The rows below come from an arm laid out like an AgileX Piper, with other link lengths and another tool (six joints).
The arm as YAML. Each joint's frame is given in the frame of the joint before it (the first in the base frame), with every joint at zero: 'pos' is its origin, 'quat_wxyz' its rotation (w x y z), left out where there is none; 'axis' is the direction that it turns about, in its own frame. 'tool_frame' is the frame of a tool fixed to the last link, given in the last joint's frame.
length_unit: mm
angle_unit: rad
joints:
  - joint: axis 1
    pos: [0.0, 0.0, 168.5]
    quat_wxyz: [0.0, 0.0, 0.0, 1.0]
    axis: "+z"
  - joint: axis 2
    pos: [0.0, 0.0, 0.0]
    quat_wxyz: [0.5, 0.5, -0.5, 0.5]
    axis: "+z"
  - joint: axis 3
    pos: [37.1, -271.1, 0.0]
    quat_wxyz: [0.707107, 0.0, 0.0, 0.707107]
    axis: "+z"
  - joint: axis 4
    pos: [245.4, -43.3, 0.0]
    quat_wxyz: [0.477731, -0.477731, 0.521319, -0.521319]
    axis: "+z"
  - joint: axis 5
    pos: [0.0, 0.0, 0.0]
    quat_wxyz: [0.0, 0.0, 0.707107, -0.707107]
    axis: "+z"
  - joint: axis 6
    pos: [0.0, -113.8, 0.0]
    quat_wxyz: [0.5, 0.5, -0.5, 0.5]
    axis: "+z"
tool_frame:
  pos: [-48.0, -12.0, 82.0]
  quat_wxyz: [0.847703, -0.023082, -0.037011, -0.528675]
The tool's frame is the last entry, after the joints.
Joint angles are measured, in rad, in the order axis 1, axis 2, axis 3, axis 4, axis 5, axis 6. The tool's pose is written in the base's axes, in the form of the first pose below.
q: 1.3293, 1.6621, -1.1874, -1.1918, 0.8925, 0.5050
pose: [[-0.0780 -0.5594 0.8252 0.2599], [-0.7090 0.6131 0.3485 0.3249], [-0.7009 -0.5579 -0.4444 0.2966], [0 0 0 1]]
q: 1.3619, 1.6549, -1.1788, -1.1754, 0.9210, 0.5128
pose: [[-0.0864 -0.5637 0.8214 0.2494], [-0.7119 0.6118 0.3449 0.3244], [-0.6969 -0.5550 -0.4542 0.2947], [0 0 0 1]]
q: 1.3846, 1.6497, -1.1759, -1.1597, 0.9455, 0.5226
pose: [[-0.1000 -0.5636 0.8200 0.2422], [-0.7097 0.6180 0.3383 0.3229], [-0.6974 -0.5481 -0.4618 0.2937], [0 0 0 1]]
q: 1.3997, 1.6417, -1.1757, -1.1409, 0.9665, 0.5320
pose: [[-0.1193 -0.5614 0.8189 0.2370], [-0.7020 0.6309 0.3303 0.3200], [-0.7021 -0.5355 -0.4694 0.2939], [0 0 0 1]]
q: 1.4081, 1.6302, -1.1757, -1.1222, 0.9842, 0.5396
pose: [[-0.1404 -0.5570 0.8185 0.2338], [-0.6913 0.6469 0.3217 0.3158], [-0.7088 -0.5207 -0.4759 0.2952], [0 0 0 1]]
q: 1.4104, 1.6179, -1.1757, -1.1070, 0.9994, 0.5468
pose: [[-0.1611 -0.5494 0.8199 0.2325], [-0.6792 0.6644 0.3117 0.3108], [-0.7160 -0.5067 -0.4802 0.2972], [0 0 0 1]]
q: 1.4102, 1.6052, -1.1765, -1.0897, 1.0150, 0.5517
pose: [[-0.1841 -0.5404 0.8210 0.2318], [-0.6668 0.6824 0.2996 0.3051], [-0.7222 -0.4922 -0.4860 0.2992], [0 0 0 1]]
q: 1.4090, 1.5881, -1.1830, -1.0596, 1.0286, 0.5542
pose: [[-0.2158 -0.5346 0.8171 0.2303], [-0.6454 0.7060 0.2915 0.2993], [-0.7327 -0.4645 -0.4974 0.3021], [0 0 0 1]]
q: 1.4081, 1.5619, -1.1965, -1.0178, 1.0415, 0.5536
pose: [[-0.2533 -0.5313 0.8084 0.2277], [-0.6116 0.7354 0.2917 0.2931], [-0.7495 -0.4206 -0.5112 0.3078], [0 0 0 1]]
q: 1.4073, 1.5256, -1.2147, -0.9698, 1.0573, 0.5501
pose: [[-0.2932 -0.5271 0.7976 0.2240], [-0.5675 0.7673 0.2985 0.2856], [-0.7694 -0.3652 -0.5242 0.3169], [0 0 0 1]]
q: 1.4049, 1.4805, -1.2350, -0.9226, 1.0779, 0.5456
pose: [[-0.3323 -0.5184 0.7879 0.2203], [-0.5158 0.7993 0.3083 0.2757], [-0.7896 -0.3040 -0.5330 0.3291], [0 0 0 1]]
